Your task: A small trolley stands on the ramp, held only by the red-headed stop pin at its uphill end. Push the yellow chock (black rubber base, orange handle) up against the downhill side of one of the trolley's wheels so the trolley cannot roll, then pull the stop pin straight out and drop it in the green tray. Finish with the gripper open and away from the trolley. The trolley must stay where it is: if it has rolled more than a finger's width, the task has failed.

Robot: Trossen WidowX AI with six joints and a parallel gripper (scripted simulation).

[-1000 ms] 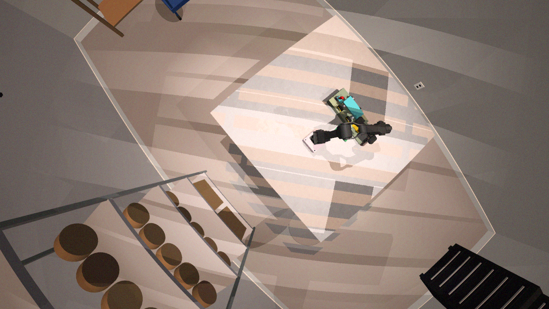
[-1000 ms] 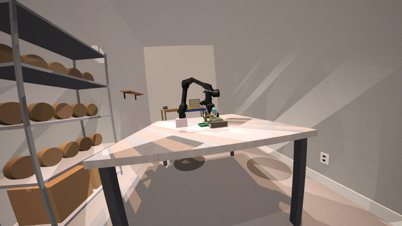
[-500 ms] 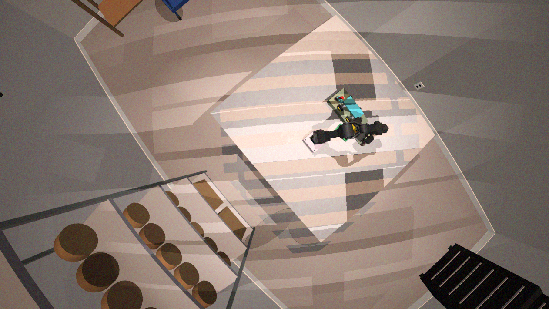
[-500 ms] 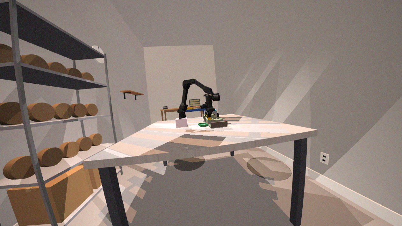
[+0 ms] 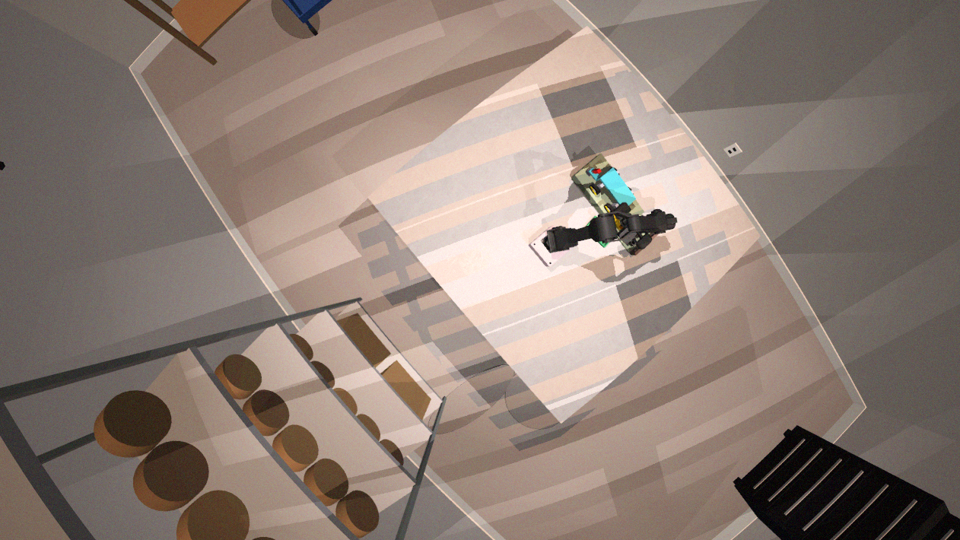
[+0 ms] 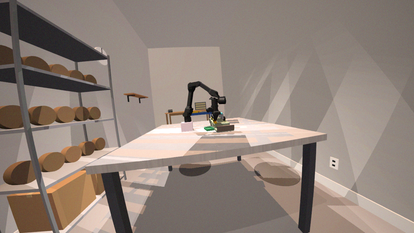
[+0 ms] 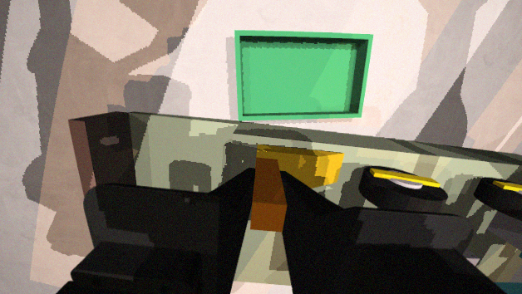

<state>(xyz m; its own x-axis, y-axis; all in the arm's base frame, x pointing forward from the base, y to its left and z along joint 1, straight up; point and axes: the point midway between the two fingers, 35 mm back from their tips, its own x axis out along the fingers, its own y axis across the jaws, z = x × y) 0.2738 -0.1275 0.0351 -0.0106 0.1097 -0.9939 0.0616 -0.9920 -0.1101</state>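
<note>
Right now my gripper tip is 20 mm short of the stop pin, 240 mm to the right of it and 40 mm below it. Also, from my gripper tip: brown block (70 mm ahead, 120 mm to the right, 60 mm below); yellow chock (20 mm to the left, 10 mm below); green tray (70 mm behind, 30 mm to the left, 90 mm below).
</note>
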